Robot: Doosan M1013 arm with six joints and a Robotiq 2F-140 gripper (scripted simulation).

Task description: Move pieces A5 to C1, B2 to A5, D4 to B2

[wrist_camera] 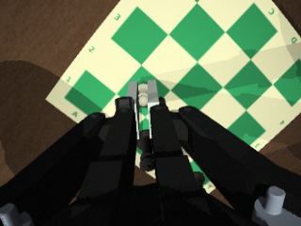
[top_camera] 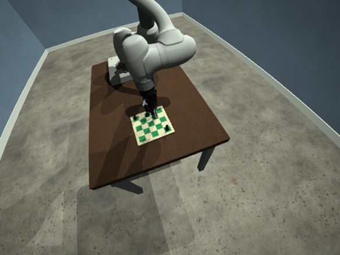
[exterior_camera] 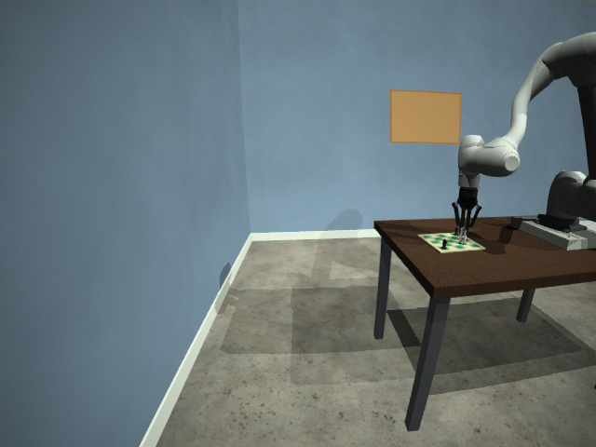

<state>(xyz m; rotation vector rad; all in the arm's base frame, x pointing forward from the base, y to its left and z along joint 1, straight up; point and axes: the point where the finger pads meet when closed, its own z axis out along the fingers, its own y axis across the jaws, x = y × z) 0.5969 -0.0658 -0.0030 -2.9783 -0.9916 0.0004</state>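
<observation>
Right now my hand is 3 cm above the small pale piece. Also, from my hand: black chess piece: 12 cm ahead, 2 cm to the left, 2 cm below; then cream chessboard: 3 cm ahead, 4 cm to the right, 4 cm below.
</observation>
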